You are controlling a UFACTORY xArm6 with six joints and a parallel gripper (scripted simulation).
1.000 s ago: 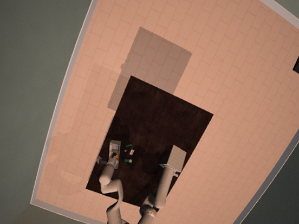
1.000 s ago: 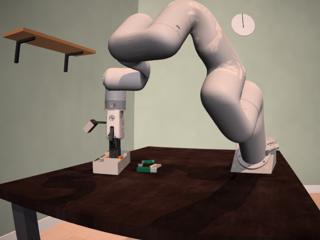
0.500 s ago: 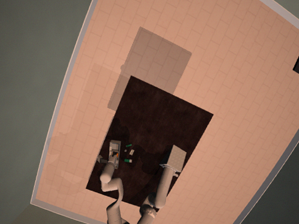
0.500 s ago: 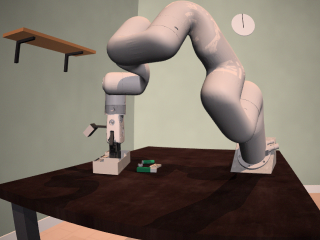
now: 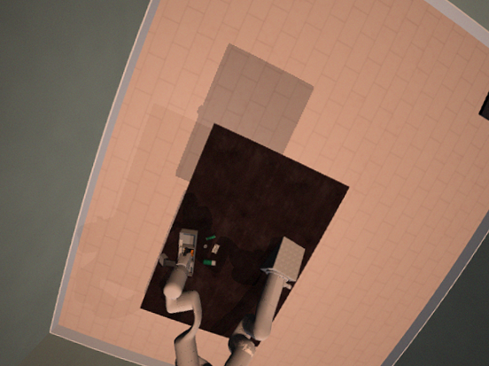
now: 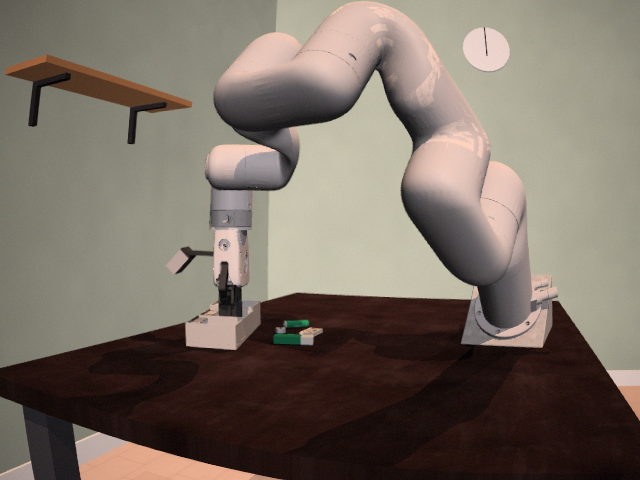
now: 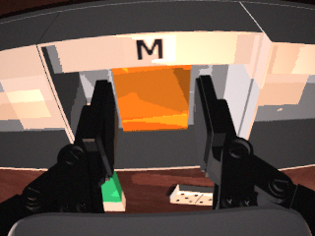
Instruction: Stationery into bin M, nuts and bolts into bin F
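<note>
The pale double bin lies 10 mm below my hand and 10 mm ahead of it. Round my hand: green block 130 mm behind, 30 mm below, 20 mm to the left; then orange block 20 mm below; then steel nut 70 mm behind, 60 mm to the right, 30 mm below.
</note>
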